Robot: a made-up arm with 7 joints. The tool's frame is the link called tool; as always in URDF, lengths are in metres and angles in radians.
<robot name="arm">
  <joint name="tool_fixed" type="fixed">
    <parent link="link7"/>
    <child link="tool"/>
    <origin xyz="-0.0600 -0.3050 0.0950" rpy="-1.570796 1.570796 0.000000"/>
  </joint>
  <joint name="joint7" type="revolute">
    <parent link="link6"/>
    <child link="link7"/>
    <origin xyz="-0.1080 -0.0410 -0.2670" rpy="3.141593 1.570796 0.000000"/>
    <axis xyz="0 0 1"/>
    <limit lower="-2.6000" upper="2.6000" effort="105" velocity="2.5"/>
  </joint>
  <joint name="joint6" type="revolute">
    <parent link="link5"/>
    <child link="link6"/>
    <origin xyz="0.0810 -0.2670 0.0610" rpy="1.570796 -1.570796 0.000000"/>
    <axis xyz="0 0 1"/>
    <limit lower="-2.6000" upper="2.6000" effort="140" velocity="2.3"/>
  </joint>
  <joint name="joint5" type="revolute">
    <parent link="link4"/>
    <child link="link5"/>
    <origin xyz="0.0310 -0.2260 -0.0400" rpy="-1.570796 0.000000 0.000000"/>
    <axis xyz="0 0 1"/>
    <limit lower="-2.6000" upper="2.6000" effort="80" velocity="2"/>
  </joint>
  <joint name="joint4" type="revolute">
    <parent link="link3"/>
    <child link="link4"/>
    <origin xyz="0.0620 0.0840 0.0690" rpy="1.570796 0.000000 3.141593"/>
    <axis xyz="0 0 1"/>
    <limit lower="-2.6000" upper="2.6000" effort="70" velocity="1.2"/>
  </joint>
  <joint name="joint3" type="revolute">
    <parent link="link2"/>
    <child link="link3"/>
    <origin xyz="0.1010 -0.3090 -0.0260" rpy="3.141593 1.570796 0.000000"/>
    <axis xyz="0 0 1"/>
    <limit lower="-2.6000" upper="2.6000" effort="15" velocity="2.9"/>
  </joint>
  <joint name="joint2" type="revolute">
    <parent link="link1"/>
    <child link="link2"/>
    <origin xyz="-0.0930 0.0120 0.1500" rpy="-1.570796 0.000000 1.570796"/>
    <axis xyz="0 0 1"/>
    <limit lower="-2.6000" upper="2.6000" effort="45" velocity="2.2"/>
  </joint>
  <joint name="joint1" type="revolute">
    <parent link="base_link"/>
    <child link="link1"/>
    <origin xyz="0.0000 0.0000 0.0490" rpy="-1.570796 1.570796 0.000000"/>
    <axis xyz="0 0 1"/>
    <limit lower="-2.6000" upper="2.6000" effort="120" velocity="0.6"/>
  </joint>
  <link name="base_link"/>
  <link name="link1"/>
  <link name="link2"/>
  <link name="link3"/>
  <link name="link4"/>
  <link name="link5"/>
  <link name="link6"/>
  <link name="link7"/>
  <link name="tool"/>
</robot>
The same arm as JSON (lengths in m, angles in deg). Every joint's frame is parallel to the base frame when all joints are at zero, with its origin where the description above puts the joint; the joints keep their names.
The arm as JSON. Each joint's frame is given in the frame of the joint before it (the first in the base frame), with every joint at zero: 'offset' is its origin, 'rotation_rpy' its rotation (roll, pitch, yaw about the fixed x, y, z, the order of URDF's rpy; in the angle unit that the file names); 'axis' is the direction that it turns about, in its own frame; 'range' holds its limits. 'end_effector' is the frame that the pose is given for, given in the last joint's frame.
{"length_unit": "m", "angle_unit": "deg", "chain": [{"id": "joint1", "offset": [0.0, 0.0, 0.049], "rotation_rpy": [0.0, 0.0, 0.0], "axis": "+y", "range": [-148.97, 148.97]}, {"id": "joint2", "offset": [-0.012, 0.15, 0.093], "rotation_rpy": [0.0, 0.0, 0.0], "axis": "+z", "range": [-148.97, 148.97]}, {"id": "joint3", "offset": [-0.101, 0.309, -0.026], "rotation_rpy": [0.0, 0.0, 0.0], "axis": "+x", "range": [-148.97, 148.97]}, {"id": "joint4", "offset": [0.069, 0.084, -0.062], "rotation_rpy": [0.0, 0.0, 0.0], "axis": "+y", "range": [-148.97, 148.97]}, {"id": "joint5", "offset": [-0.226, -0.04, 0.031], "rotation_rpy": [0.0, 0.0, 0.0], "axis": "+x", "range": [-148.97, 148.97]}, {"id": "joint6", "offset": [0.061, 0.267, 0.081], "rotation_rpy": [0.0, 0.0, 0.0], "axis": "+y", "range": [-148.97, 148.97]}, {"id": "joint7", "offset": [-0.108, -0.267, 0.041], "rotation_rpy": [0.0, 0.0, 0.0], "axis": "-x", "range": [-148.97, 148.97]}], "end_effector": {"offset": [-0.095, 0.06, -0.305], "rotation_rpy": [0.0, 0.0, 0.0]}}
